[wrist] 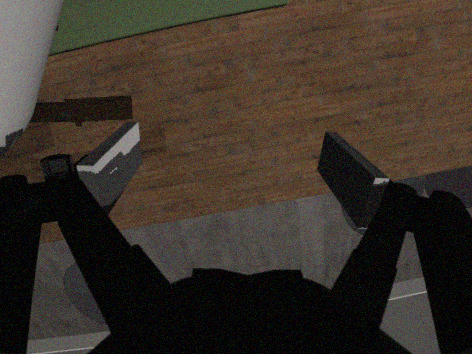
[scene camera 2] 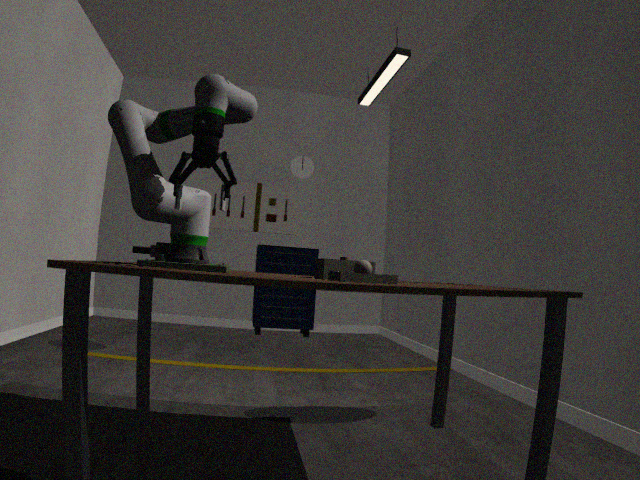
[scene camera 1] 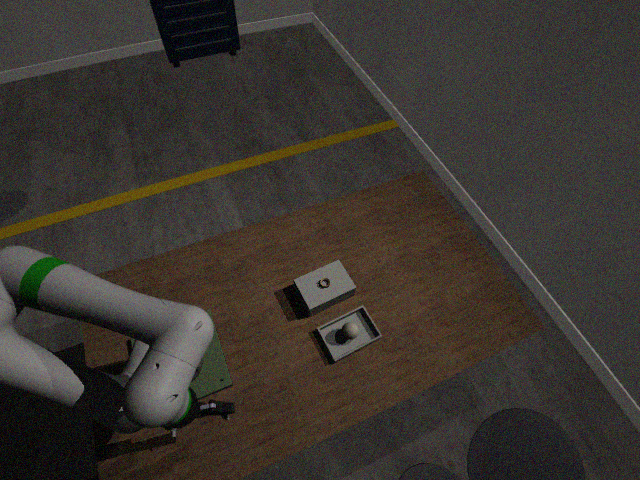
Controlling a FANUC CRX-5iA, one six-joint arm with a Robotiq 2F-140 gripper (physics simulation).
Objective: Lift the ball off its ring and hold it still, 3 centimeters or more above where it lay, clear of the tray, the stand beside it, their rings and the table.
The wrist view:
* my gripper: 232, 146
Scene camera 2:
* my gripper: 199, 209
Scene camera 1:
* shallow tray: 338, 347
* box-shaped stand: 322, 288
